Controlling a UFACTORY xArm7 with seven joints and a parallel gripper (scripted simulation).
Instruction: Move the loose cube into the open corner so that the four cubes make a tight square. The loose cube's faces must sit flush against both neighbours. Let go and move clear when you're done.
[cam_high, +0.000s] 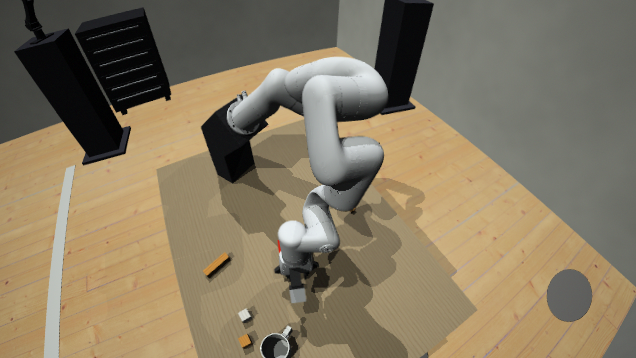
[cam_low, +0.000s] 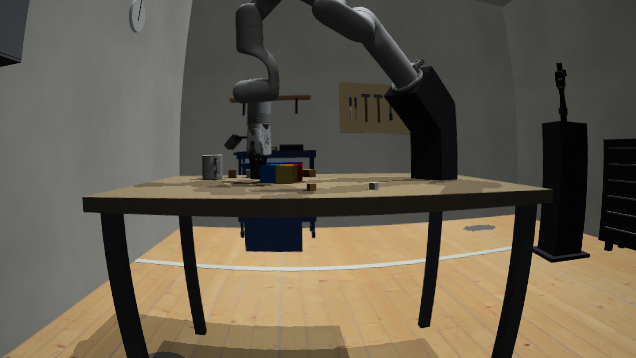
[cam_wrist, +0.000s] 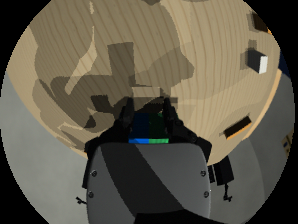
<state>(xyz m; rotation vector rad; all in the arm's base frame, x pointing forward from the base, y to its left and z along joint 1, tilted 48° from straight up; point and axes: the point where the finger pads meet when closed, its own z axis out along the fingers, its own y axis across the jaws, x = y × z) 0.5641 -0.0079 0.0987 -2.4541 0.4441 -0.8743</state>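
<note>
My gripper is now 5 cm past the green cube and 2 cm to the left of it. Round my hand: yellow cube 10 cm behind, 4 cm to the left; red cube 11 cm behind, 1 cm to the right; small orange cube 22 cm to the right, 15 cm ahead, 1 cm below.
</note>
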